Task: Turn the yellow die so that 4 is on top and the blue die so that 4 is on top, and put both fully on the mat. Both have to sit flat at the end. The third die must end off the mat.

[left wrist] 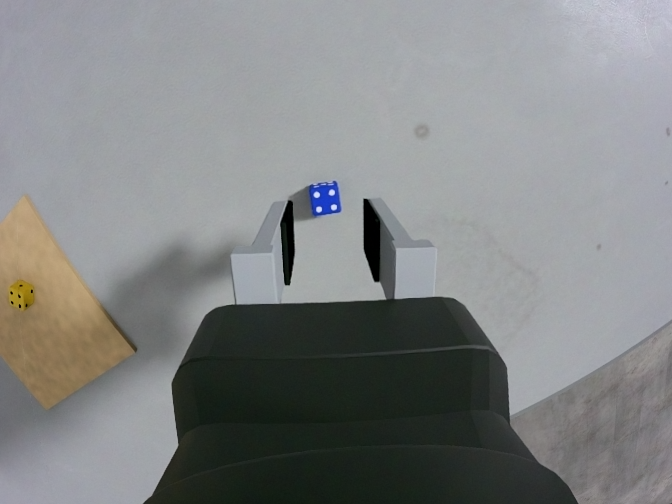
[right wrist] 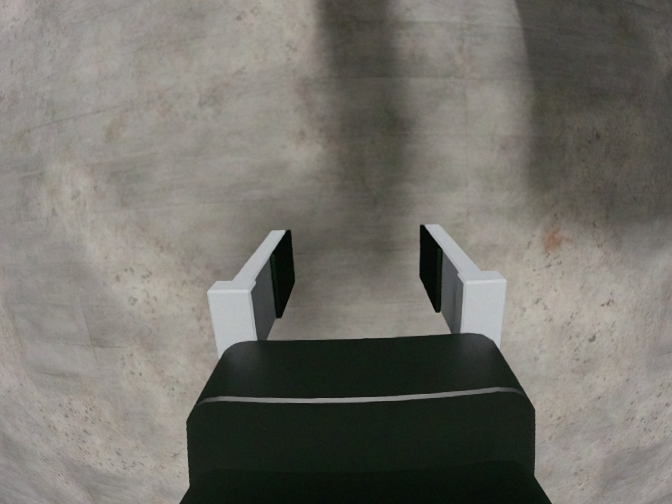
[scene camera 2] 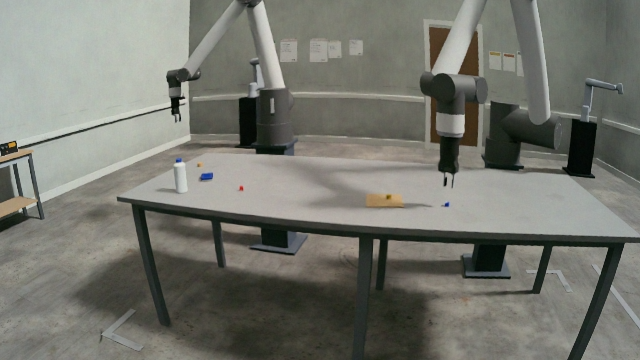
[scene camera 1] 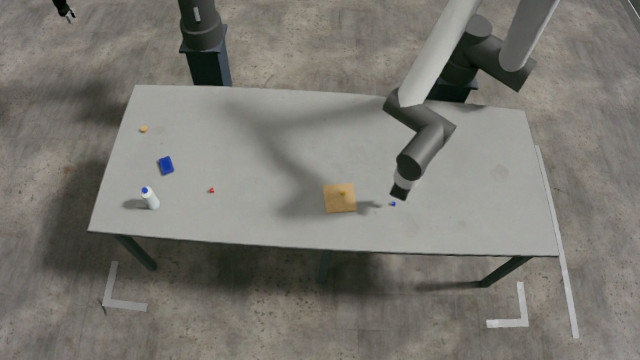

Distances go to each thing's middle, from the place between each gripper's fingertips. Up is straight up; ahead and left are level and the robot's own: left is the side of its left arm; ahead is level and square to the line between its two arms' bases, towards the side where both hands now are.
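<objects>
My left hand is 9 cm above the blue die (left wrist: 325, 199), and there's the tan mat (scene camera 1: 334, 202) as well, which is 25 cm to the right of that same left hand, 9 cm below it and 1 cm ahead of it.
</objects>
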